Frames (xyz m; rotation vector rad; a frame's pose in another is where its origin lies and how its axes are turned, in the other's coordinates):
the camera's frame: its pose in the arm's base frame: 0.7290 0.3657 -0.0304 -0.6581 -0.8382 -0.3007
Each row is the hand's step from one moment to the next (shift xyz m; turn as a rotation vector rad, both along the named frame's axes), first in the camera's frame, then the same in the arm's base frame.
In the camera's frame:
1: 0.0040 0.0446 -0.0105 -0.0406 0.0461 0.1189
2: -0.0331 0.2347 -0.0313 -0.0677 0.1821 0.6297
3: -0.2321 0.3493 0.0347 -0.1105 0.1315 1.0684
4: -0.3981 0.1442 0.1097 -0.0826 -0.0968 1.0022
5: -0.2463 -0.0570 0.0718 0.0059 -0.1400 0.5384
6: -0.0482 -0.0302 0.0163 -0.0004 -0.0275 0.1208
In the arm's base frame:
1: 0.0307 0.0273 -0.0207 -0.0733 0.1117 0.0076
2: 0.1125 0.1589 -0.1387 -0.3241 0.5451 0.1792
3: 0.0022 0.2879 -0.3069 -0.6344 0.7892 0.3816
4: -0.2493 0.1786 -0.3118 -0.6898 0.5723 0.4661
5: -0.2285 0.0013 -0.1299 -0.3816 0.2405 0.3257
6: -0.0554 -0.0128 -0.0164 -0.0848 0.0569 0.0701

